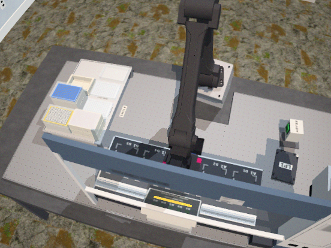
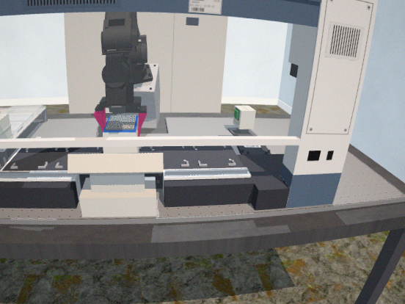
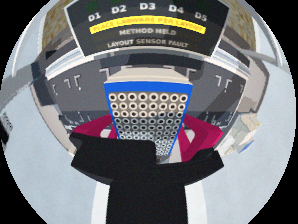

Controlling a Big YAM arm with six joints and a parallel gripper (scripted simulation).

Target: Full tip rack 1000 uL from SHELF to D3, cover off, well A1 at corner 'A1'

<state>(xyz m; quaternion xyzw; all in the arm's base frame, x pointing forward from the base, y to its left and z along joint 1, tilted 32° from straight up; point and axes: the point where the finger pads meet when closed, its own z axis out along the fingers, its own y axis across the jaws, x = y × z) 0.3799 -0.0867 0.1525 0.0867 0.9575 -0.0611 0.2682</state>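
Right now the blue-framed tip rack is 10 mm behind my hand. From my hand the other things lie so: pale sealed block (410 mm to the right, 210 mm behind); clear flat piece (380 mm to the right, 310 mm behind, 50 mm below); blue gantry beam (390 mm above, 190 mm ahead).
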